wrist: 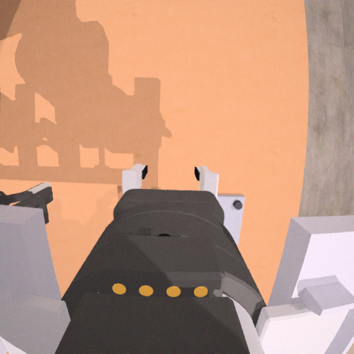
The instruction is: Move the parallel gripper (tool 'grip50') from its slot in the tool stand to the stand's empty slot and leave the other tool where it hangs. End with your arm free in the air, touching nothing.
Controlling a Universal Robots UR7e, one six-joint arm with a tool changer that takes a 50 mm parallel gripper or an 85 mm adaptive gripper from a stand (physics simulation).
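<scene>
The parallel gripper (pixel 171 173) is in the wrist view's lower middle, a black body with two pale fingers and dark pads. Its fingers stand apart with orange surface showing between them, so it is open and empty. It sits between two grey-white uprights of the tool stand (pixel 320 250). The arm's black wrist part (pixel 155 325) overlaps its near end, below a row of gold contacts; whether the two are locked together cannot be told. Part of the adaptive gripper (pixel 30 197), dark with a pale strip, shows at the left edge beyond the left upright. The stand's empty slot does not show.
The left upright (pixel 22 240) stands close beside the gripper body. A pale foot plate (pixel 231 220) with a dark bolt lies right of the fingers. The orange table top (pixel 240 90) carries the shadow of the stand and arm at upper left. Grey floor (pixel 330 100) lies beyond its right edge.
</scene>
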